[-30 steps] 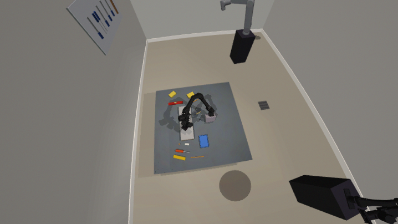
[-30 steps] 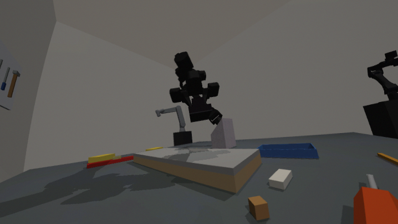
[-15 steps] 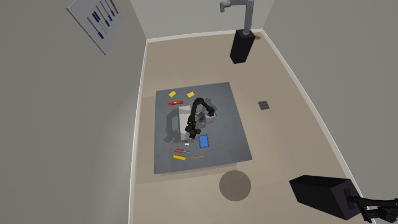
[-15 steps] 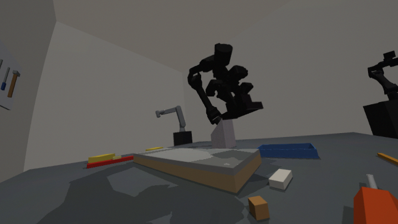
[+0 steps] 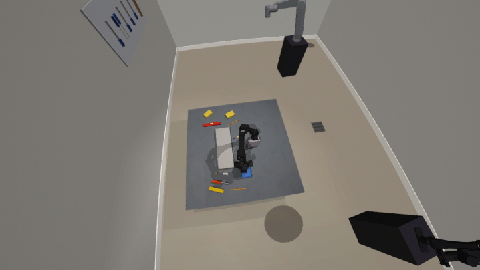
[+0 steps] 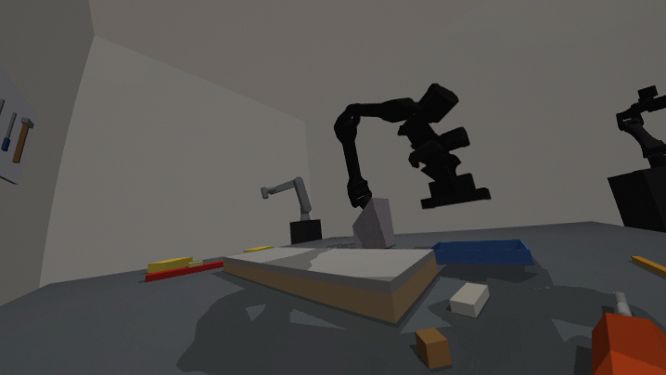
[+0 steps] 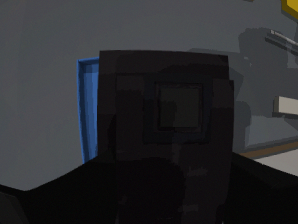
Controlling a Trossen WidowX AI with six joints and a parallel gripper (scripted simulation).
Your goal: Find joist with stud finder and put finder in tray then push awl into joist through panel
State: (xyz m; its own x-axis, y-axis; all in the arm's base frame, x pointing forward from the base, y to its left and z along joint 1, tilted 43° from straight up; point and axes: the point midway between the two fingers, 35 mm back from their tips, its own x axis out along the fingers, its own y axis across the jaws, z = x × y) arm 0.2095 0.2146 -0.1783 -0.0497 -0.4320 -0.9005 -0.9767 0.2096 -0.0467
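Now: gripper tip 3 cm past the blue tray, 1 cm to the right of it and 13 cm above it. The rest, counted from my gripper tip: square light 2 cm to the left, 3 cm above; then white block 21 cm ahead, 1 cm to the right, 13 cm below; then black stud finder 1 cm to the left, 2 cm above.
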